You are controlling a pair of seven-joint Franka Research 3 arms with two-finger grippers.
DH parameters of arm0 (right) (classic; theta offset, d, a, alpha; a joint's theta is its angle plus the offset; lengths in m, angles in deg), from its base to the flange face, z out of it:
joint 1: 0 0.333 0 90
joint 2: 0 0 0 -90
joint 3: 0 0.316 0.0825 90
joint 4: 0 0 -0.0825 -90
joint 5: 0 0.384 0 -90
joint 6: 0 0 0.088 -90
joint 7: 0 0.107 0 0
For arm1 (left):
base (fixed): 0 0 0 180
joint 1: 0 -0.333 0 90
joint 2: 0 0 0 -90
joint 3: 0 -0.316 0.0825 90
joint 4: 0 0 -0.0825 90
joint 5: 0 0.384 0 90
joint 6: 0 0 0.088 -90
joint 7: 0 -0.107 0 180
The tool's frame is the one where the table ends.
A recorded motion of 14 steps. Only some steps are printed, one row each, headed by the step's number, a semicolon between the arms.
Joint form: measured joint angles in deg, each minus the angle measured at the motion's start. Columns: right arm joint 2, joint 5, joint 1, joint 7, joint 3, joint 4, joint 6; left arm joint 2, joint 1, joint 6, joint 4, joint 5, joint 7, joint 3.
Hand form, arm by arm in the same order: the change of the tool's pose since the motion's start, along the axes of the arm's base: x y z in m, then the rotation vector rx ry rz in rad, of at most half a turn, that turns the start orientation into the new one. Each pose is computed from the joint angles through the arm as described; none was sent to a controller.
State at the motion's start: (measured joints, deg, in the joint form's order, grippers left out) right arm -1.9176 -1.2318 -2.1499 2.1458 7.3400 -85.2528 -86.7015; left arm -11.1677 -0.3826 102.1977 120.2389 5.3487 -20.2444 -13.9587
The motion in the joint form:
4: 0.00 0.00 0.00 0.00 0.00 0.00 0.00; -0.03 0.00 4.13 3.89 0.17 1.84 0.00
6: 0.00 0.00 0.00 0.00 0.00 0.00 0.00; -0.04 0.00 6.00 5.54 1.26 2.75 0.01
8: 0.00 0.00 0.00 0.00 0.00 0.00 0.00; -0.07 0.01 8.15 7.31 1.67 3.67 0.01
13: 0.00 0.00 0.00 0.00 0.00 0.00 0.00; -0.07 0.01 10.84 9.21 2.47 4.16 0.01
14: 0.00 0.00 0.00 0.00 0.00 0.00 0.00; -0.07 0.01 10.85 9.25 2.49 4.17 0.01
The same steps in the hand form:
4: 0.0000 0.0000 0.0000 0.0000 0.0000 0.0000; -0.0033 -0.0026 -0.0257 0.0054 -0.0050 0.0246
6: 0.0000 0.0000 0.0000 0.0000 0.0000 0.0000; -0.0052 -0.0026 -0.0363 0.0240 -0.0059 0.0294
8: 0.0000 0.0000 0.0000 0.0000 0.0000 0.0000; -0.0071 -0.0037 -0.0474 0.0319 -0.0125 0.0384
13: 0.0000 0.0000 0.0000 0.0000 0.0000 0.0000; -0.0088 -0.0045 -0.0588 0.0453 -0.0244 0.0358
14: 0.0000 0.0000 0.0000 0.0000 0.0000 0.0000; -0.0089 -0.0045 -0.0591 0.0455 -0.0238 0.0357

